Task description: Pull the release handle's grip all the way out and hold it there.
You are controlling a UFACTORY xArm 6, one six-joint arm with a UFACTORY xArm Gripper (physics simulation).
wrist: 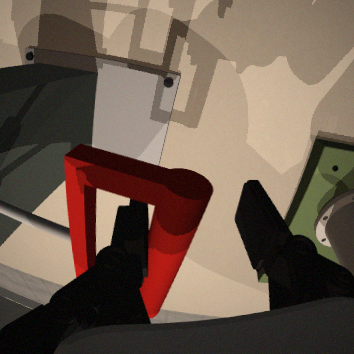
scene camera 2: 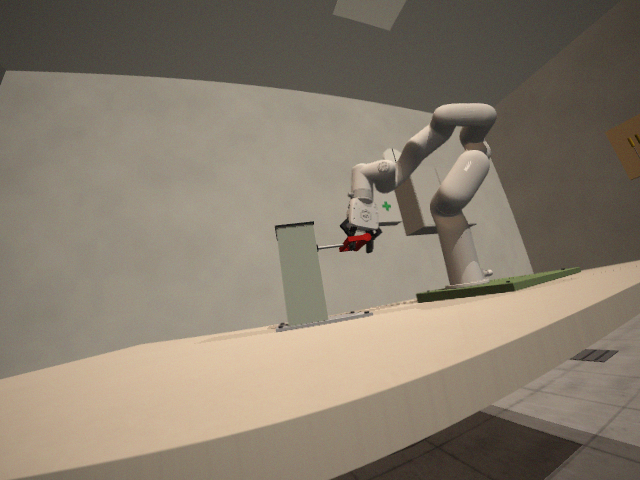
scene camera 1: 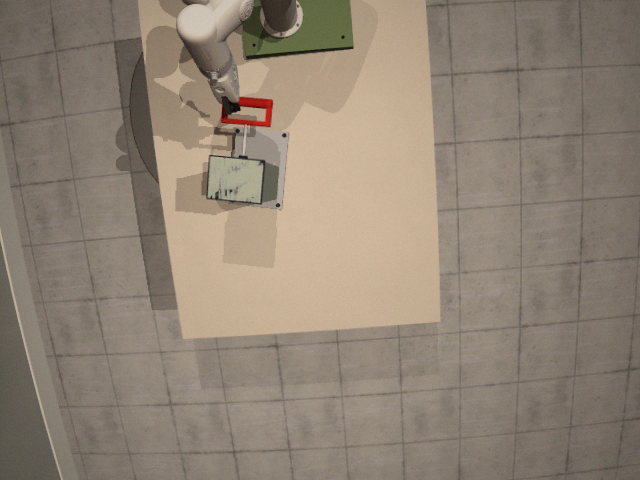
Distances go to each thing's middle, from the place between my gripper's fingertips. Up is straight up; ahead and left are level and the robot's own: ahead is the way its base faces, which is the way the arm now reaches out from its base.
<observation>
My gripper is now 18 cm above the grey base plate [scene camera 1: 270, 145], 17 cm short of it and 3 cm to the right of it.
</observation>
